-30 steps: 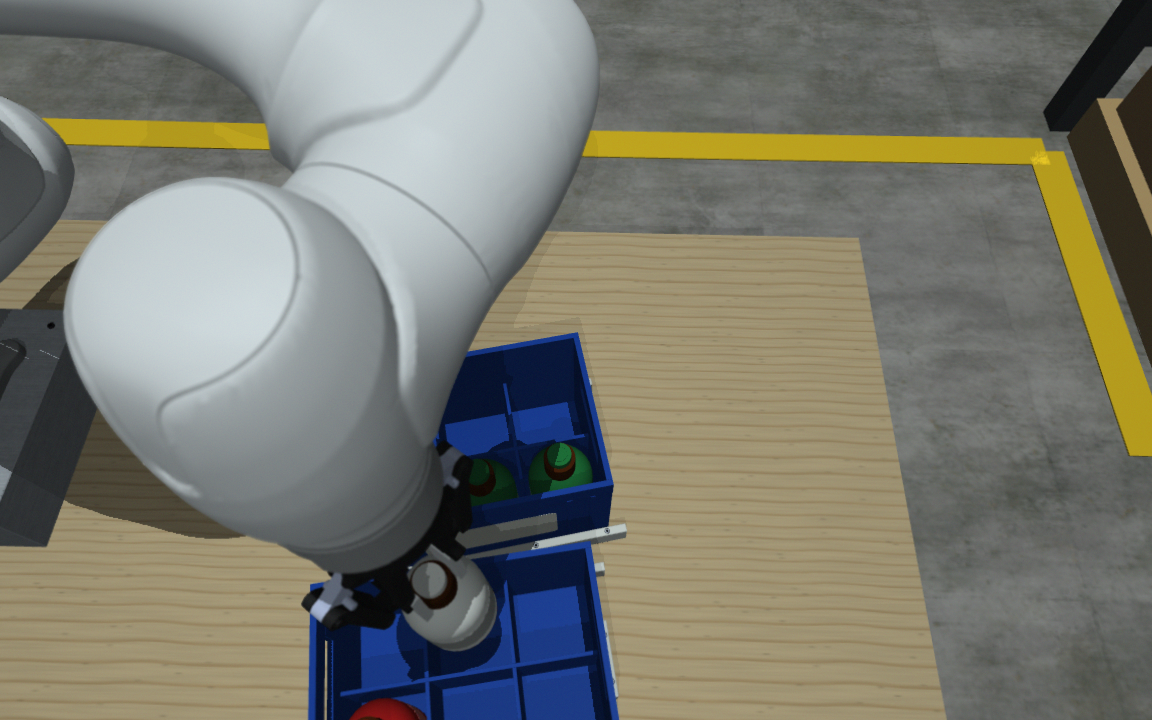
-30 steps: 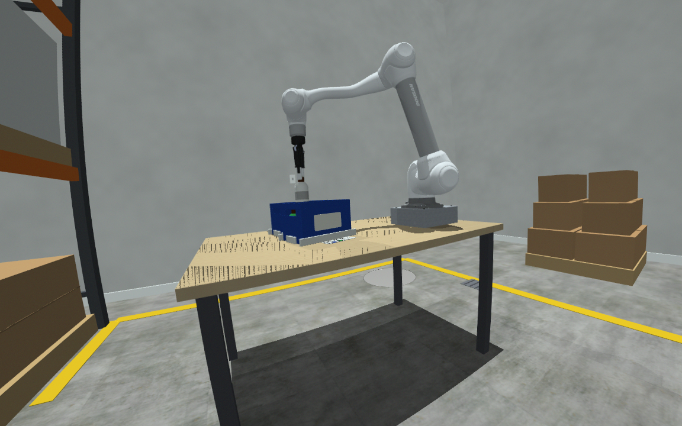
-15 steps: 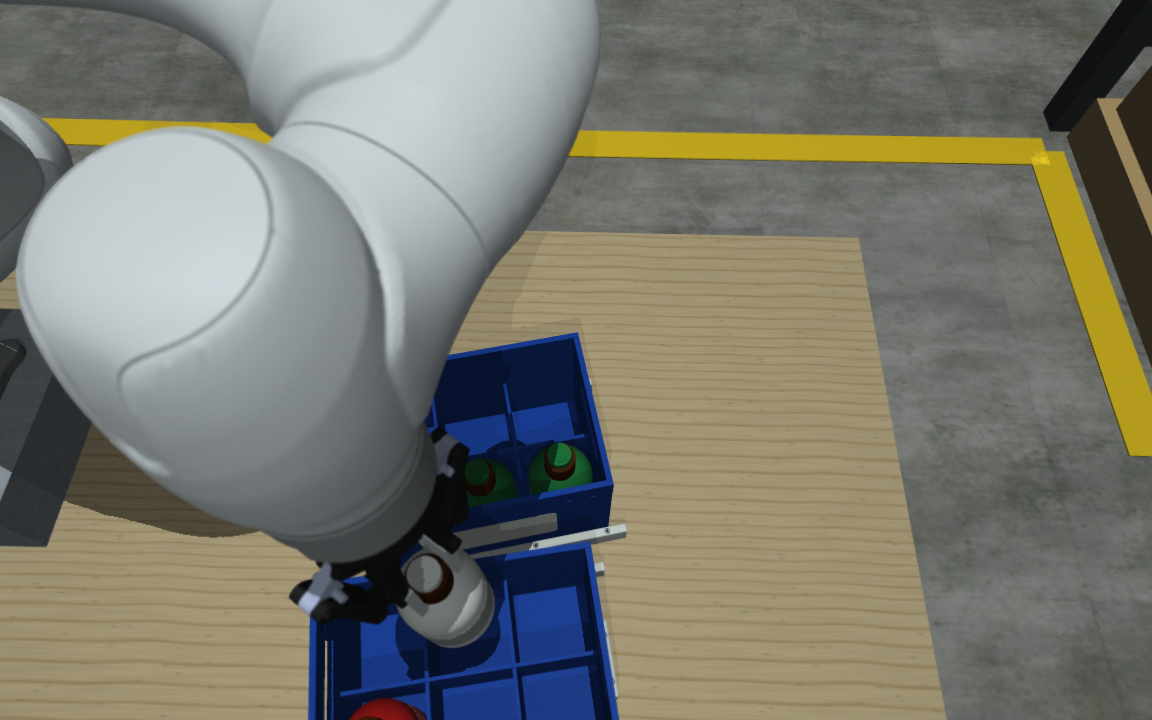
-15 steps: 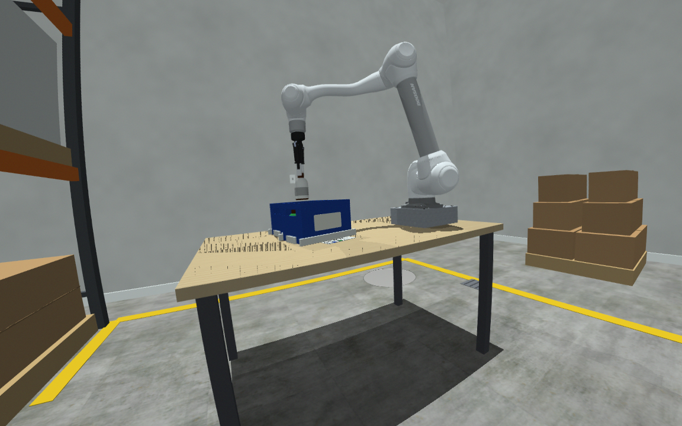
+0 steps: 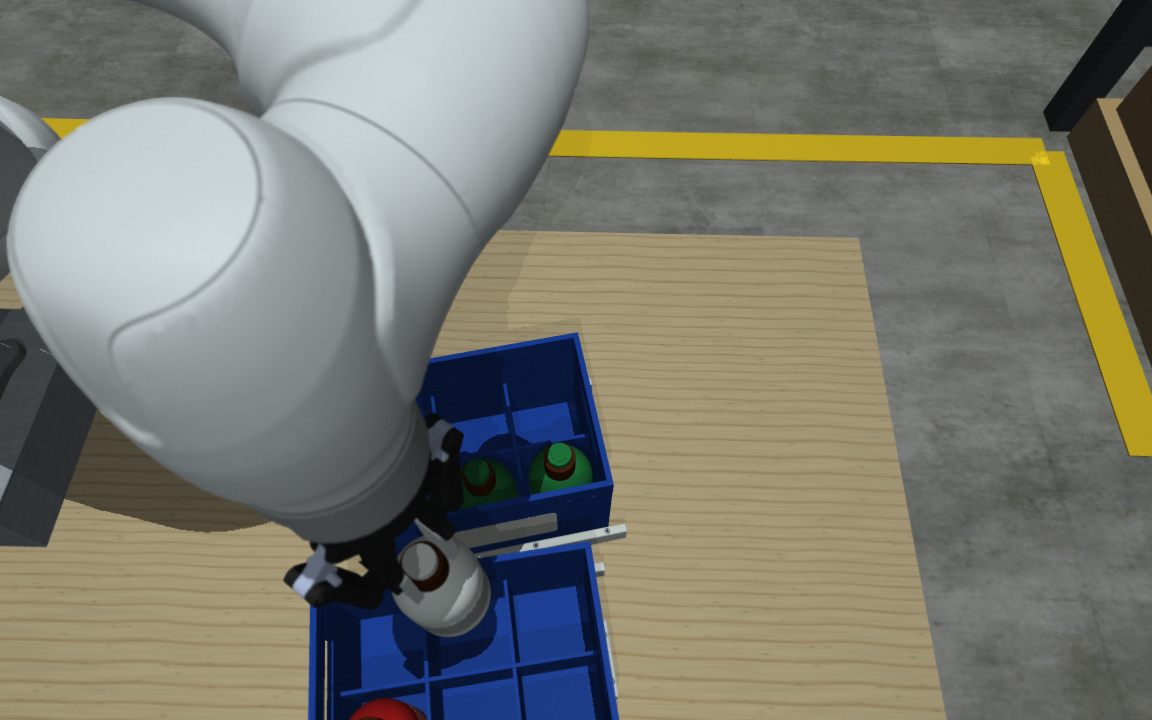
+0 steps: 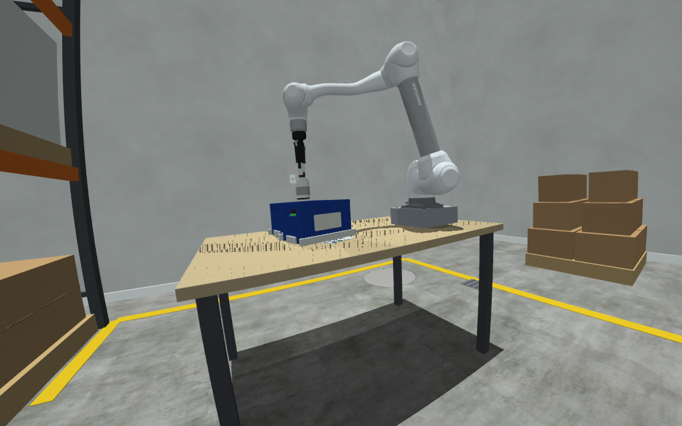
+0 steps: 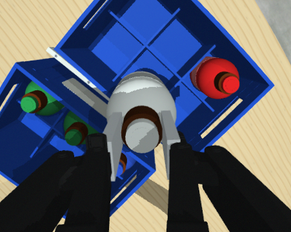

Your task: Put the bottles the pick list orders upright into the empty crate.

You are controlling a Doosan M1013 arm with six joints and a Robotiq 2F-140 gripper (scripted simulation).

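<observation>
Right now my hand is 8 cm above the white bottle. From my hand the other things lie so: pick list 35 cm below, 31 cm to the left, 5 cm behind; then blue bottle 26 cm below, 12 cm to the left, 8 cm behind; then red bottle 26 cm below, 11 cm to the right, 7 cm behind.
</observation>
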